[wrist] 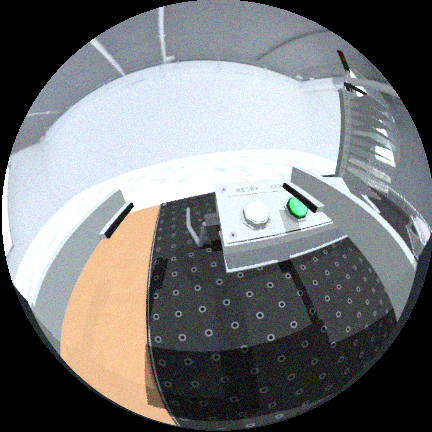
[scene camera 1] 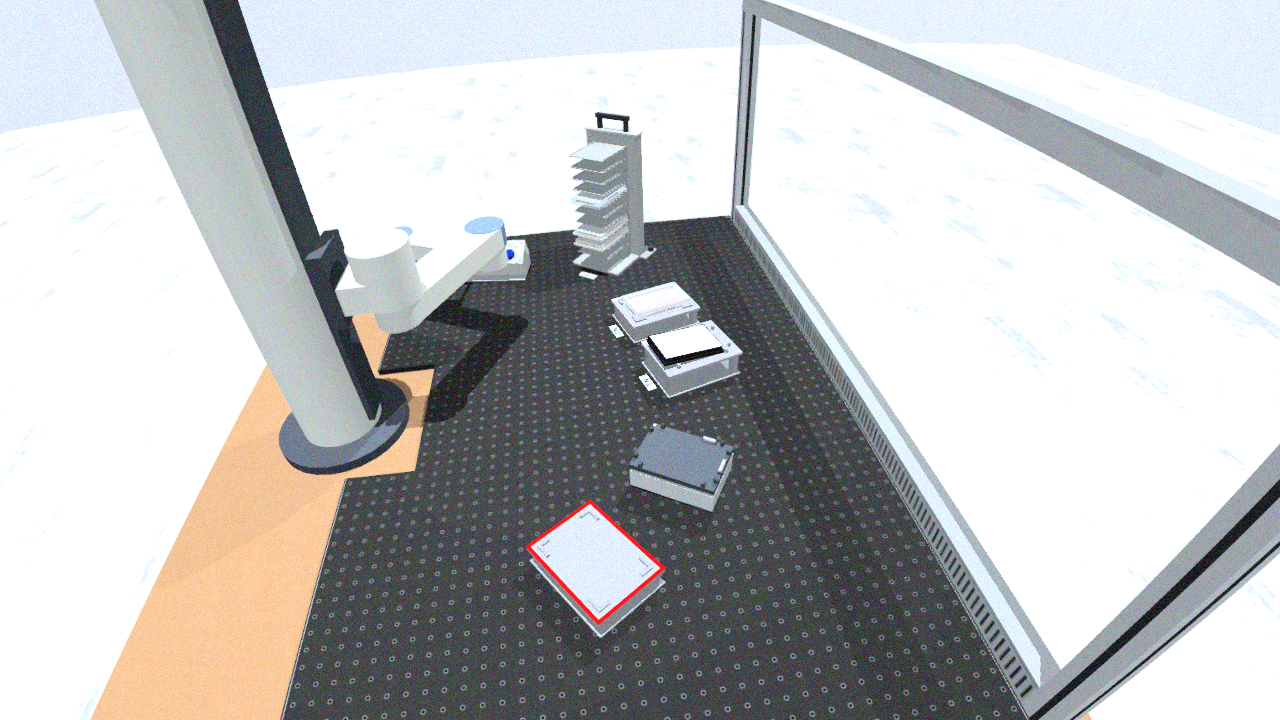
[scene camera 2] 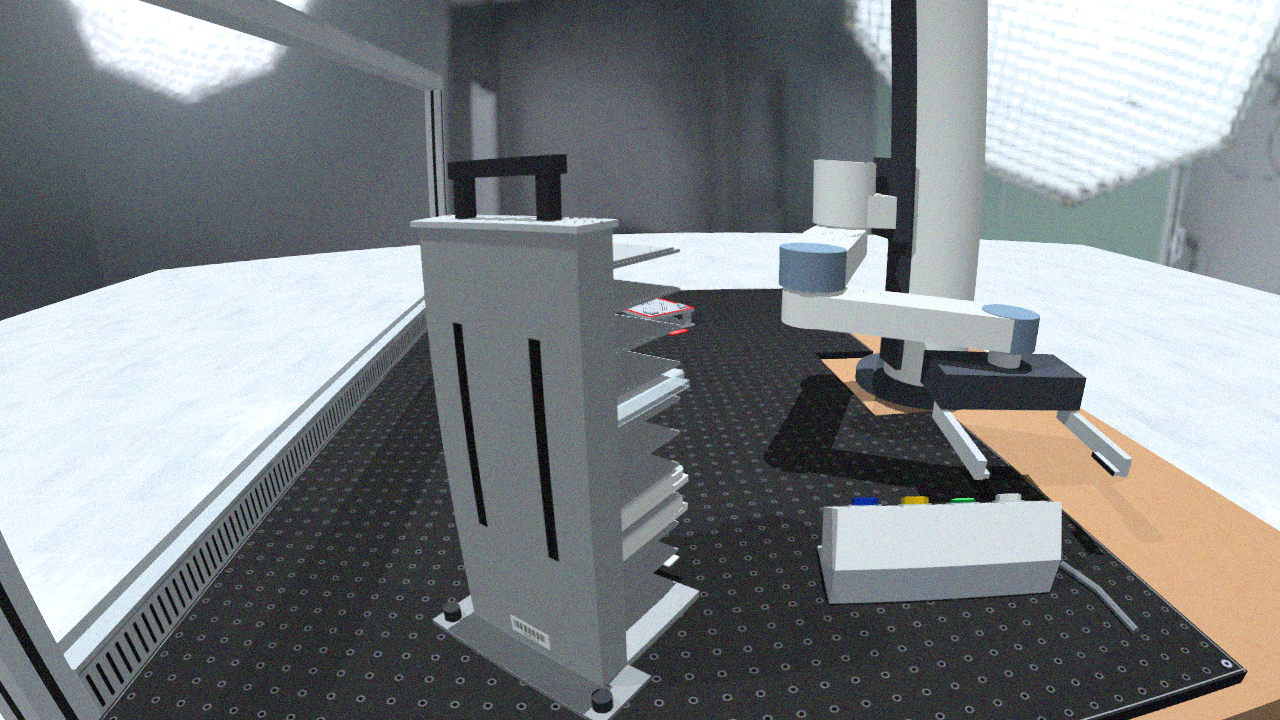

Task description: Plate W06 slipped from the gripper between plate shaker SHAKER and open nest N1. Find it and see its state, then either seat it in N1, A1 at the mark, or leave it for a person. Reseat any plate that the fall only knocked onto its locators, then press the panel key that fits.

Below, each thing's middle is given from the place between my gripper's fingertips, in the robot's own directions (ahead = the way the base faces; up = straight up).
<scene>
Right now my hand is 52 cm short of the white-lidded plate (scene camera 1: 656,298), 31 cm to the left of it and 4 cm above it. From my hand the other things lie so: grey station (scene camera 1: 688,468) (76 cm to the right, 48 cm ahead, 7 cm below).
</scene>
